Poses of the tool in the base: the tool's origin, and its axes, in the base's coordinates. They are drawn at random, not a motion.
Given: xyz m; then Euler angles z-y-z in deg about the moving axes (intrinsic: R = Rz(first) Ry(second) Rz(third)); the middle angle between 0 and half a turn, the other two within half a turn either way.
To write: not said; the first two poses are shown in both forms.
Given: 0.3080, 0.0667, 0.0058, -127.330, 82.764, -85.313
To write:
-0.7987, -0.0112, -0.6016, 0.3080
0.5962, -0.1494, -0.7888, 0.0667
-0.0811, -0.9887, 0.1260, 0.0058
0, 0, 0, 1

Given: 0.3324, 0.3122, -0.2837, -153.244, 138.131, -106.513
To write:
-0.6206, 0.5096, -0.5960, 0.3324
0.7608, 0.5752, -0.3005, 0.3122
0.1897, -0.6399, -0.7447, -0.2837
0, 0, 0, 1

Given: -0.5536, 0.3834, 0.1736, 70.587, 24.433, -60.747
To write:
0.9707, -0.1969, 0.1375, -0.5536
0.1296, 0.9116, 0.3901, 0.3834
-0.2021, -0.3609, 0.9104, 0.1736
0, 0, 0, 1

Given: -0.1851, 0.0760, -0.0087, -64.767, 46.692, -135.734
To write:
-0.8408, -0.4437, 0.3102, -0.1851
0.1468, -0.7384, -0.6582, 0.0760
0.5211, -0.5079, 0.6859, -0.0087
0, 0, 0, 1

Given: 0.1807, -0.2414, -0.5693, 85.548, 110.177, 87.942
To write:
-0.9973, -0.0090, 0.0729, 0.1807
0.0652, 0.3464, 0.9358, -0.2414
-0.0337, 0.9380, -0.3449, -0.5693
0, 0, 0, 1

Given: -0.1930, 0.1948, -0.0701, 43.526, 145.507, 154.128
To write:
0.2372, 0.8804, 0.4106, -0.1930
0.8271, -0.4047, 0.3900, 0.1948
0.5095, 0.2471, -0.8242, -0.0701
0, 0, 0, 1

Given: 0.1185, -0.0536, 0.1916, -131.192, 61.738, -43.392
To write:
-0.7436, 0.3326, -0.5801, 0.1185
0.1935, -0.7234, -0.6628, -0.0536
-0.6400, -0.6051, 0.4735, 0.1916
0, 0, 0, 1

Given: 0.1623, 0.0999, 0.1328, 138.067, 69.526, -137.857
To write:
0.6413, 0.3209, -0.6969, 0.1623
0.3258, 0.7084, 0.6260, 0.0999
0.6946, -0.6286, 0.3498, 0.1328
0, 0, 0, 1

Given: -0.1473, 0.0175, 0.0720, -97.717, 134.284, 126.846
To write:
0.7368, -0.6693, -0.0961, -0.1473
-0.5224, -0.4732, -0.7094, 0.0175
0.4293, 0.5729, -0.6982, 0.0720
0, 0, 0, 1

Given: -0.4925, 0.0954, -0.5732, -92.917, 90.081, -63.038
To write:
-0.8901, 0.4529, -0.0509, -0.4925
0.0460, -0.0218, -0.9987, 0.0954
-0.4534, -0.8913, -0.0014, -0.5732
0, 0, 0, 1

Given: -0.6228, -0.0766, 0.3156, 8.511, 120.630, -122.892
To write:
0.3979, -0.3427, 0.8510, -0.6228
-0.7895, -0.6004, 0.1273, -0.0766
0.4673, -0.7225, -0.5095, 0.3156
0, 0, 0, 1

